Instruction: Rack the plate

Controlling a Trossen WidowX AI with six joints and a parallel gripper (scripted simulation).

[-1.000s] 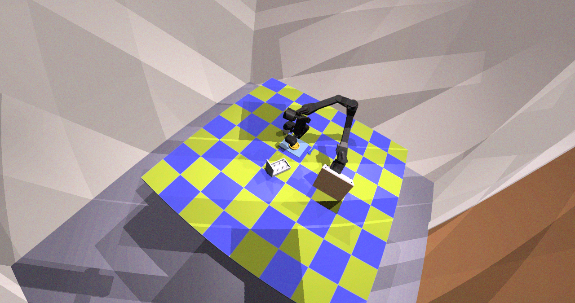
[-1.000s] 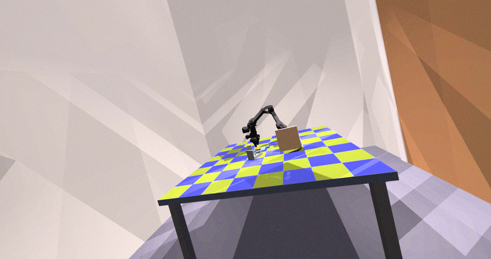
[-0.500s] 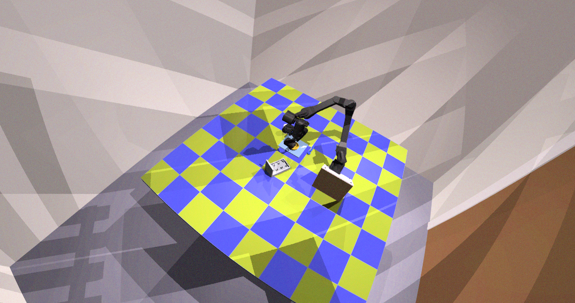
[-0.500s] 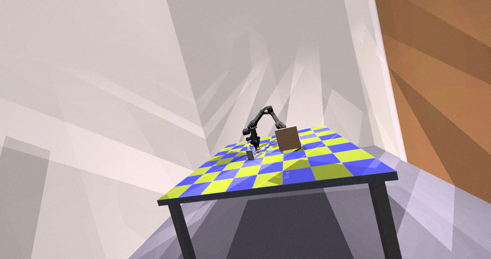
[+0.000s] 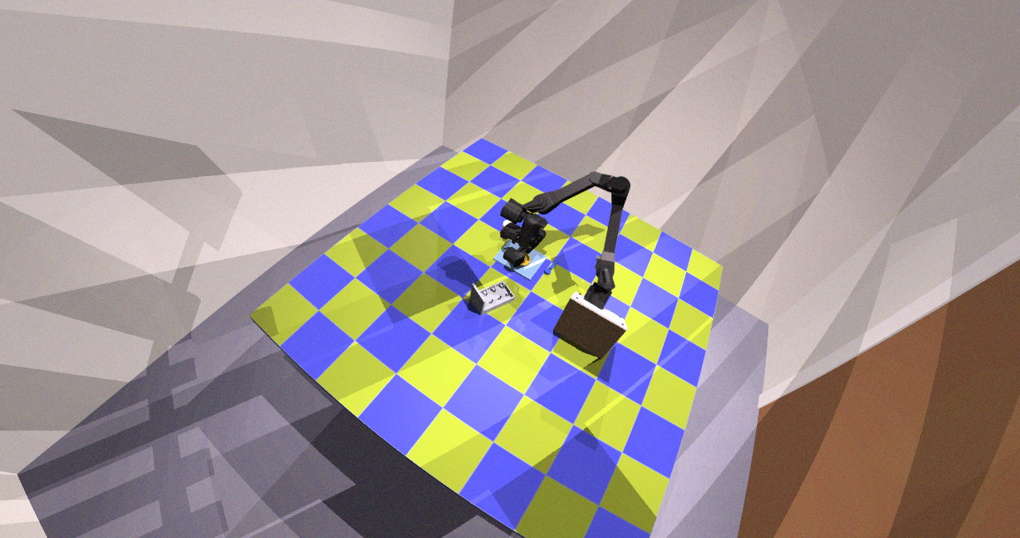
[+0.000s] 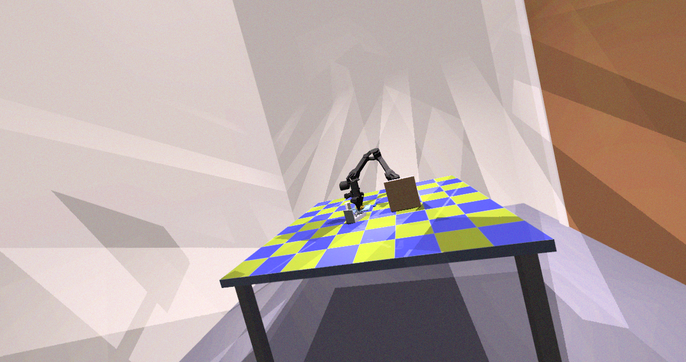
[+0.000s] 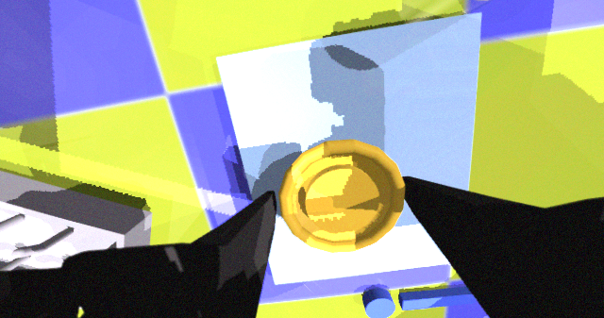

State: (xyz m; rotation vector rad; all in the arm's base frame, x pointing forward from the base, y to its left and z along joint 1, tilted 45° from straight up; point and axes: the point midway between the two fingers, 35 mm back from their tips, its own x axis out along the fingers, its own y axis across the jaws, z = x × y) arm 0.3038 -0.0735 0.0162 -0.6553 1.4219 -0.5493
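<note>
Right now the dish rack is 20 mm behind my gripper tip, 190 mm to the left of it and 20 mm above it. The rest, counted from my gripper tip: plate (10 mm above); then blue bar (100 mm behind, 50 mm to the right).
</note>
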